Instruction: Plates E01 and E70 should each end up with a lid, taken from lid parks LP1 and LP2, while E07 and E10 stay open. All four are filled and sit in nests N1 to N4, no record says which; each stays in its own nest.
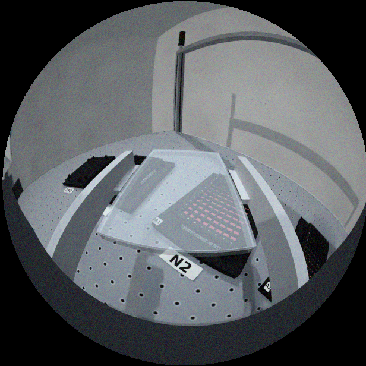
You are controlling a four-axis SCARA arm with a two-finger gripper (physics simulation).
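My gripper [183,160] is shut on a clear lid [127,225], held level by its two sides above the table. Below and partly behind the lid, a dark plate [215,202] with rows of pink-red wells sits in the black nest [230,265] by the label N2 [181,263]. It is seen through the lid, turned at an angle to it; the lid is apart from it. The print on its side is too blurred to read. At the left a black lid park [92,170] with small pegs shows no lid; its small label [68,190] seems to read LP2.
At the right edge stands another dark plate [317,245] with small reddish wells, partly behind the right finger. A black corner with an A1 tag [268,286] shows near it. Another dark block [145,185] shows through the lid's left part. A post [178,92] rises at the back.
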